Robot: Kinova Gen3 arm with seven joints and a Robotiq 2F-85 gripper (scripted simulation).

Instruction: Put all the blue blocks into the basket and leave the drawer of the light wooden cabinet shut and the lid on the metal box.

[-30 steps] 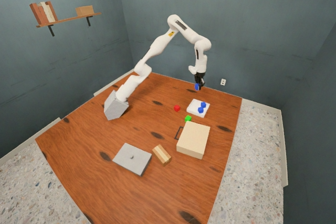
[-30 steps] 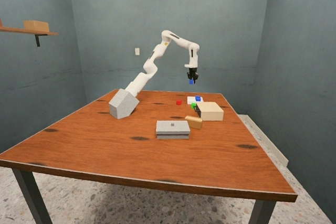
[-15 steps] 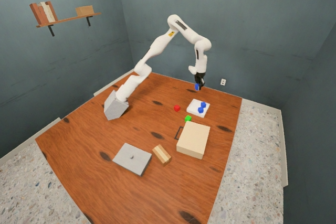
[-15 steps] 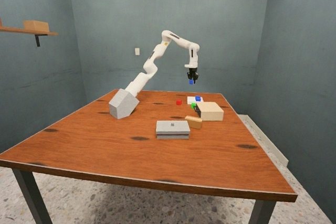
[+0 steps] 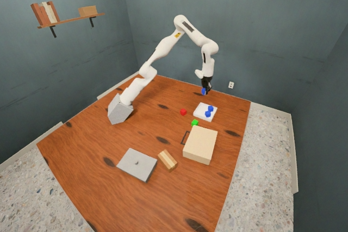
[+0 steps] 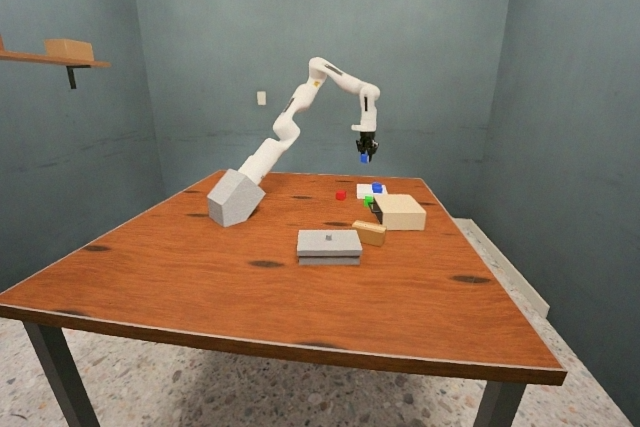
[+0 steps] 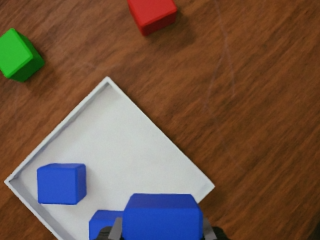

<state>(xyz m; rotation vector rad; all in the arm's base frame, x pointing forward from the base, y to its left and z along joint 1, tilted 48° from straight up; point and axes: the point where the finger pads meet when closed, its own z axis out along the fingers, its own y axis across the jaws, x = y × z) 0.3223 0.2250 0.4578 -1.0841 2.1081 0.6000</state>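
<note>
Now: the white basket 170 mm below my hand, 40 mm ahead of it and 20 mm to the right of it. The rest, counted from my hand: light wooden cabinet 290 mm to the right, 210 mm ahead, 140 mm below; green block 180 mm to the right, 160 mm below, 70 mm ahead; red block 160 mm to the right, 160 mm below, 70 mm behind.
</note>
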